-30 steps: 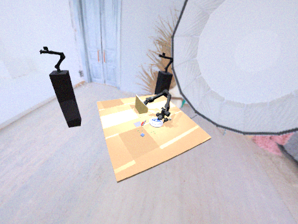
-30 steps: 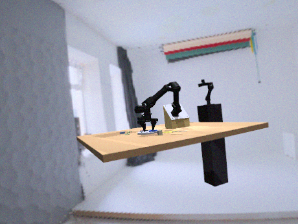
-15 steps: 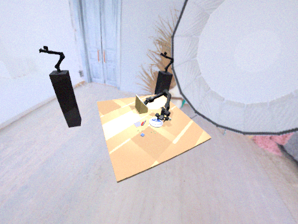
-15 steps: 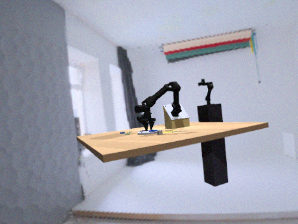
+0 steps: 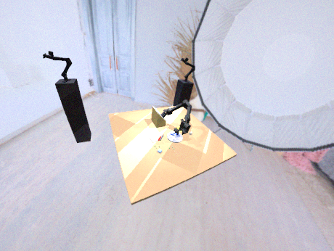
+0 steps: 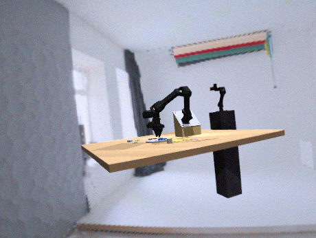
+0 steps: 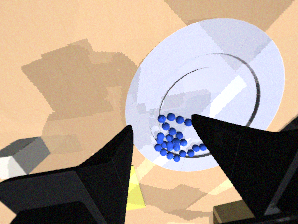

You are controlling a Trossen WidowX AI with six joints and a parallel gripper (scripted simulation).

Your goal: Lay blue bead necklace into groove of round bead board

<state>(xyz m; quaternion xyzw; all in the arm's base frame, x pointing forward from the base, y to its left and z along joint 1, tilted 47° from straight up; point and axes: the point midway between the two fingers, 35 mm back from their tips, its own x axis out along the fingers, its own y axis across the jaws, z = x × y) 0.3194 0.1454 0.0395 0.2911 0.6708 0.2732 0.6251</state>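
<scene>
Now: gripper tip 2 cm past the round bead board, 6 cm to the left of it and 3 cm above it. Round my gripper tip: yellow flat piece 15 cm behind, 10 cm to the left, 4 cm below; then red-and-grey object 4 cm behind, 24 cm to the right, 3 cm below; then white cylinder 2 cm behind, 18 cm to the left, 2 cm below.
</scene>
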